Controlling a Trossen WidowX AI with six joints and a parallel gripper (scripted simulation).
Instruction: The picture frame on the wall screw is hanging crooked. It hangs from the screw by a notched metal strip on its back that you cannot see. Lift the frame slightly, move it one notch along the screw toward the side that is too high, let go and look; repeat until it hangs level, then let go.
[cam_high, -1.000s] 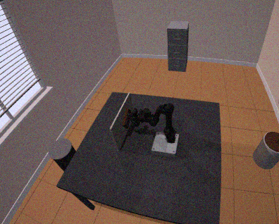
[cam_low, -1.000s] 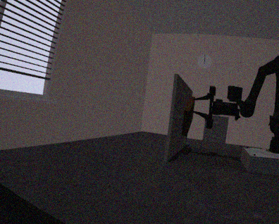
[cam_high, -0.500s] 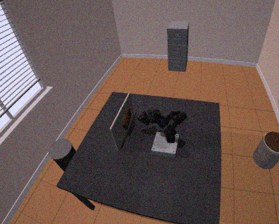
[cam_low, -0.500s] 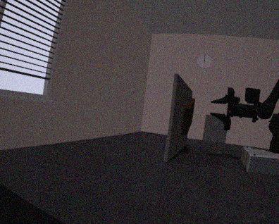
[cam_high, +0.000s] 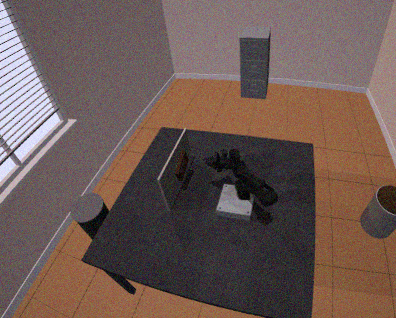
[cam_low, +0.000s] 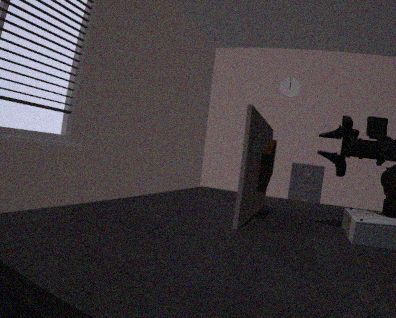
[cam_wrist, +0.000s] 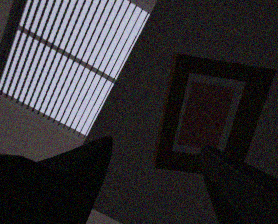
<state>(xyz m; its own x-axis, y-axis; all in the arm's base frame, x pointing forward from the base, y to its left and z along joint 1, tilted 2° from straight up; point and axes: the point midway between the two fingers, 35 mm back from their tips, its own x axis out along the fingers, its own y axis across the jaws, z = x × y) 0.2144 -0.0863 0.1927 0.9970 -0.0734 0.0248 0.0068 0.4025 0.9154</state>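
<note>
My gripper tip is 17 cm short of the picture frame, 2 cm to the left of it and 8 cm above it. The rest, counted from my gripper tip: upright wall panel 18 cm ahead, 10 cm below.
</note>
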